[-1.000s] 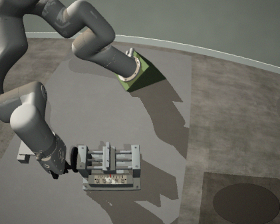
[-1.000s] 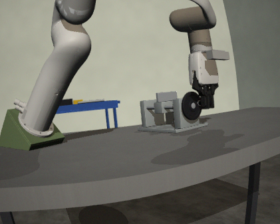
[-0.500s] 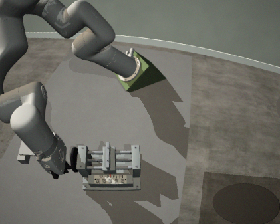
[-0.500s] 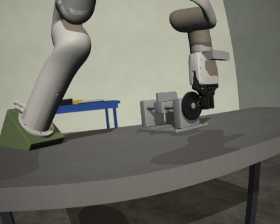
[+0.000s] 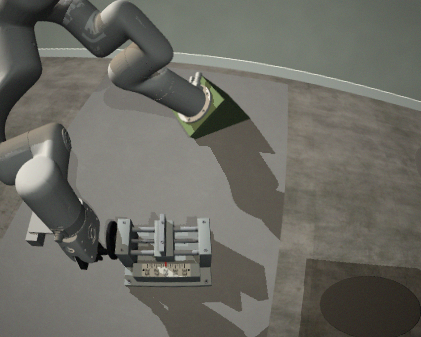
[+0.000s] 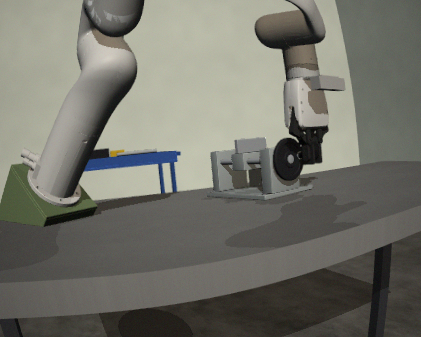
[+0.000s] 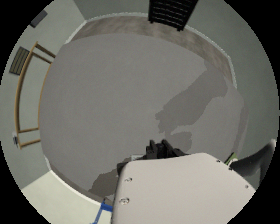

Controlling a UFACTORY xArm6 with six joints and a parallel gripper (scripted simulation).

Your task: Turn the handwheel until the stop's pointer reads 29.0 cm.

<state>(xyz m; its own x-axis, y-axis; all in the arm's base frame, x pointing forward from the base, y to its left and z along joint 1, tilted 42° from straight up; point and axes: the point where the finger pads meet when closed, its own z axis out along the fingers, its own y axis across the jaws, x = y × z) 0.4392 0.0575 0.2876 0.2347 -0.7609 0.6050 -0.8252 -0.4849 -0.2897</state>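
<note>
My gripper is now 20 mm to the right of the black handwheel and 10 mm past it. From my hand the other things lie so: movable stop: 150 mm to the left, 60 mm behind, 10 mm above.
</note>
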